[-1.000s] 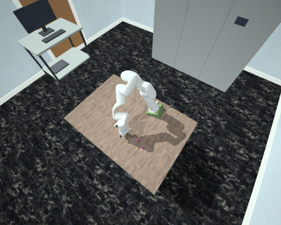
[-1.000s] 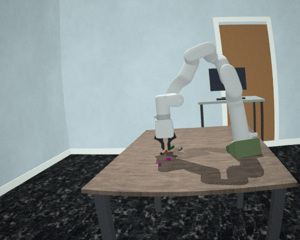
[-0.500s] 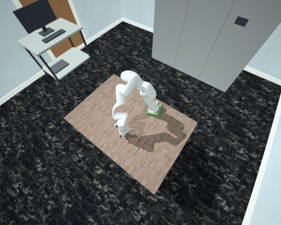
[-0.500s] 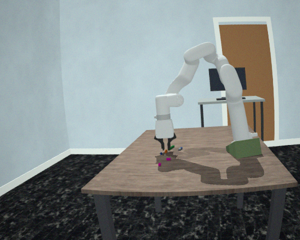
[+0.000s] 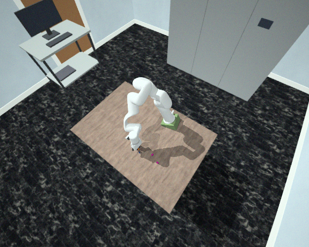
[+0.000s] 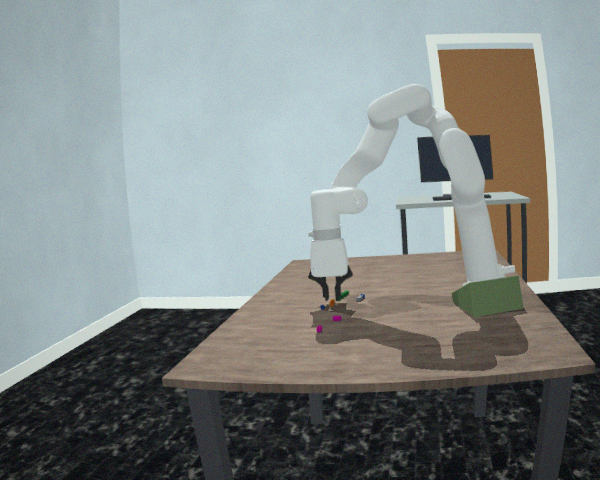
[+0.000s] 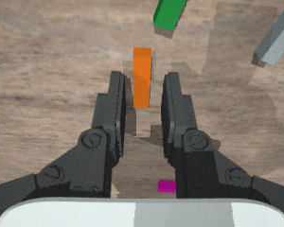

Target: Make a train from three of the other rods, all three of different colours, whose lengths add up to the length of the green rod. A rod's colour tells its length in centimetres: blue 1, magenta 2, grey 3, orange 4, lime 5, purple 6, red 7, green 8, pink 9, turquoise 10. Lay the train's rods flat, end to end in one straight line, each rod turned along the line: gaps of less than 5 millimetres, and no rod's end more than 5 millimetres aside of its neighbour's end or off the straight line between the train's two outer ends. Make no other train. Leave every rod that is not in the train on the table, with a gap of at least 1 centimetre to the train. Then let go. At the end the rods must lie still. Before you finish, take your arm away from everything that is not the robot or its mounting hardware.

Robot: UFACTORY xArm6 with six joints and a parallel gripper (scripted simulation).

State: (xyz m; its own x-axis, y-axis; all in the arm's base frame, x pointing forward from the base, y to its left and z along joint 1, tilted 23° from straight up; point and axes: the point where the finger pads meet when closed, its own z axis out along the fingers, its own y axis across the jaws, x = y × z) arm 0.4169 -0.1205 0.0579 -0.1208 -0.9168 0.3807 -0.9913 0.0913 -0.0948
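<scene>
Now: hand 30 mm above the orange rod. Round my hand: green rod 70 mm to the right, 30 mm below, 30 mm behind; grey rod 80 mm behind, 30 mm below, 20 mm to the right.
</scene>
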